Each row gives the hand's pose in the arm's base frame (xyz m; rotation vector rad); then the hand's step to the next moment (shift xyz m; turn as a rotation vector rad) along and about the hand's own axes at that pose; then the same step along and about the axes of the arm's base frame.
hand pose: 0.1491 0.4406 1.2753 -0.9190 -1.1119 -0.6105
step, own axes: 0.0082 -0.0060 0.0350 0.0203 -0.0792 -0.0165
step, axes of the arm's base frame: -0.0189 0.0273 0.0150 -0.0487 -0.0538 0.0411
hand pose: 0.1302 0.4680 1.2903 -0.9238 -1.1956 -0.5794
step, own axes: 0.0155 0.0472 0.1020 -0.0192 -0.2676 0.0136
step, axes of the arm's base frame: -0.0112 0.1125 0.0098 -0.2267 -0.1304 0.0614
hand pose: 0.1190 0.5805 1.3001 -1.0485 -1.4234 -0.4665
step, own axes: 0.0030 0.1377 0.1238 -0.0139 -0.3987 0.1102
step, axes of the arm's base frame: 0.0411 0.1701 -0.0607 -0.3866 -0.1174 0.0896
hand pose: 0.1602 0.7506 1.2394 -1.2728 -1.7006 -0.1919
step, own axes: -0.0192 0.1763 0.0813 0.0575 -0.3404 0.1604
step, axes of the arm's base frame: 0.0936 0.1153 -0.1265 -0.3685 -0.0141 0.0945
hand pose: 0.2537 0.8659 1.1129 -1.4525 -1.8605 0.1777
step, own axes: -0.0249 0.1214 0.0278 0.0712 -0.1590 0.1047
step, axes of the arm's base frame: 0.0783 0.0291 -0.0957 -0.1939 0.0422 0.0440
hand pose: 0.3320 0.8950 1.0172 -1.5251 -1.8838 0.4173
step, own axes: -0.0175 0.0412 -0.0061 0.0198 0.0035 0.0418
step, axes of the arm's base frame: 0.0361 -0.0067 -0.0264 -0.0273 0.0264 -0.0266
